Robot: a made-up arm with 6 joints.
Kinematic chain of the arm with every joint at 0, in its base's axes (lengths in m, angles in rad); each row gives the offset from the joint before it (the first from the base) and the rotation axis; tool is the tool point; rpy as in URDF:
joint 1: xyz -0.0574 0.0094 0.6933 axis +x
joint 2: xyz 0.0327 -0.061 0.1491 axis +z
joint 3: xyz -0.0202 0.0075 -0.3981 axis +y
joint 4: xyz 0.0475 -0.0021 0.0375 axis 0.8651 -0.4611 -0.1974
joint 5: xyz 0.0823 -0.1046 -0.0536 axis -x
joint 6: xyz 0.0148 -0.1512 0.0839 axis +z
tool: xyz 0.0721 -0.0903 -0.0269 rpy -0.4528 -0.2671 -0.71
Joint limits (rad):
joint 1: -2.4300..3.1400
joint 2: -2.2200..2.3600
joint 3: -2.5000..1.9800
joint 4: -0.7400..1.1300
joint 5: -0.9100..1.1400
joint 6: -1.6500..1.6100
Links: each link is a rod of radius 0.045 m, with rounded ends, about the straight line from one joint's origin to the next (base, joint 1, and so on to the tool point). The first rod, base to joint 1, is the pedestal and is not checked.
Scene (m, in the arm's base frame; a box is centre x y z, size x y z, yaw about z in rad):
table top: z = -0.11
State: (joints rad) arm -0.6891 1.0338 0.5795 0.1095 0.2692 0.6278
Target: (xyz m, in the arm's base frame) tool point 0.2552 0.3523 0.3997
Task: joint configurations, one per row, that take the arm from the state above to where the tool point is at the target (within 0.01 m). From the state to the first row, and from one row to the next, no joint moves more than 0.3 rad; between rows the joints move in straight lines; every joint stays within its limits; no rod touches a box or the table.
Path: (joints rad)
1: -0.4369 1.1283 0.6737 0.0281 0.2372 0.5942
2: -0.1846 1.2229 0.7679 -0.0533 0.2052 0.5606
3: 0.0676 1.3174 0.8621 -0.1346 0.1732 0.5270
4: 0.3198 1.4120 0.9563 -0.2160 0.1412 0.4934
5: 0.5720 1.5065 1.0504 -0.2974 0.1092 0.4599

